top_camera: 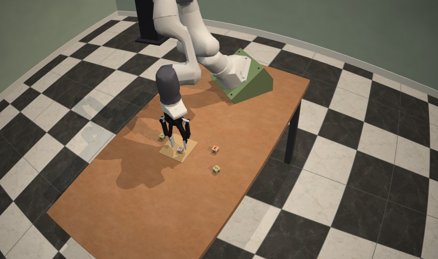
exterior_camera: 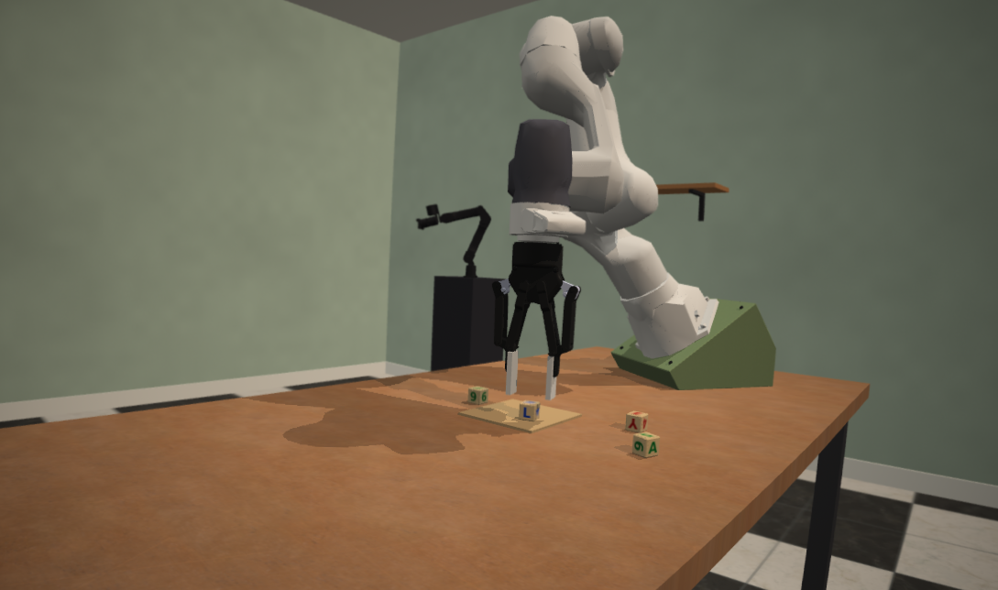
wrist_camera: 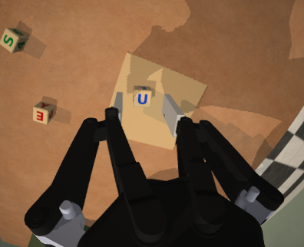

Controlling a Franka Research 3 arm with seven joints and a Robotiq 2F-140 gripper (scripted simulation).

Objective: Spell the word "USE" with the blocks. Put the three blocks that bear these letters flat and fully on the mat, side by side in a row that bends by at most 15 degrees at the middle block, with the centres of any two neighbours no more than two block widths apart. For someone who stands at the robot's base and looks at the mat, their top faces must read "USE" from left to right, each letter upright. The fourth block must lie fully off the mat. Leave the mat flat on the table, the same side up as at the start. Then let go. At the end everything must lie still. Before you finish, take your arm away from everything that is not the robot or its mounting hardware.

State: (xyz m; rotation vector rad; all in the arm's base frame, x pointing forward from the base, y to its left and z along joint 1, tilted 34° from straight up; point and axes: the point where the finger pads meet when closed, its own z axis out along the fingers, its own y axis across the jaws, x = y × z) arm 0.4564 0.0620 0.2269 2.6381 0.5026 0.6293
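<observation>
Right now my hand is 50 mm above the U block. Round my hand: E block (140 mm to the left, 80 mm behind, 60 mm below); then mat (70 mm below, 30 mm to the right, 20 mm behind); then green P block (130 mm to the right, 60 mm below, 30 mm behind).
</observation>
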